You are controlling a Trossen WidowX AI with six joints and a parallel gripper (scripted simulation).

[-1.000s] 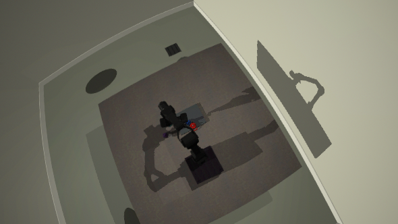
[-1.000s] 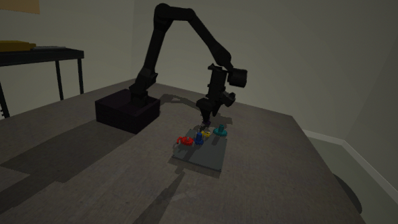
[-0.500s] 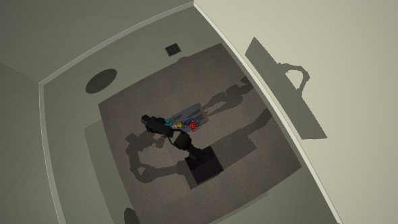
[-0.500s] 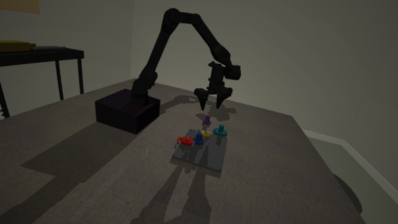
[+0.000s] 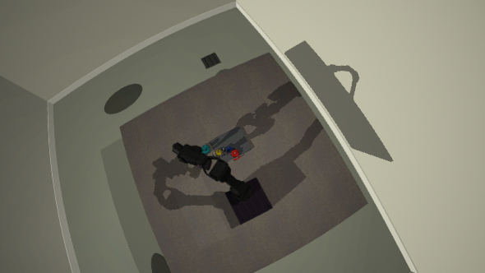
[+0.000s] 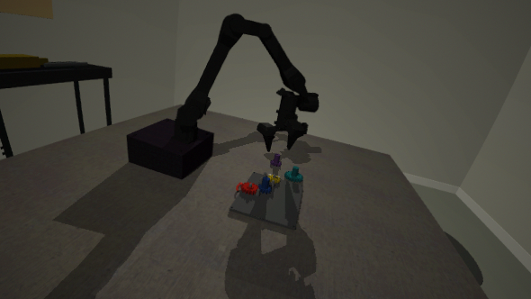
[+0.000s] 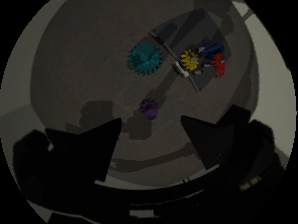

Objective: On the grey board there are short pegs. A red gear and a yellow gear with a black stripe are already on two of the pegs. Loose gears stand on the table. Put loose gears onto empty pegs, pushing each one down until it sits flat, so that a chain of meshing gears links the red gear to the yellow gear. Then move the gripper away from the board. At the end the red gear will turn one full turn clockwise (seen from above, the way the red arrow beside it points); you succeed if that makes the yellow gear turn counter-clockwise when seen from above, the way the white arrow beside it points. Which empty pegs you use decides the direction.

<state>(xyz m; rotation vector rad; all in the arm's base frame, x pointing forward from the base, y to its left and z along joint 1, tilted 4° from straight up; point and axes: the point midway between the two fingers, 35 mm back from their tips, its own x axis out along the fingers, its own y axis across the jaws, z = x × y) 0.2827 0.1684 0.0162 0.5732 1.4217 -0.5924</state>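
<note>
Right now the purple gear is 40 mm below my gripper tip. Also, from my gripper tip: yellow gear 20 mm ahead, 130 mm to the right, 40 mm below; then teal gear 80 mm ahead, 70 mm to the right, 40 mm below; then blue gear 10 mm ahead, 200 mm to the right, 30 mm below.
</note>
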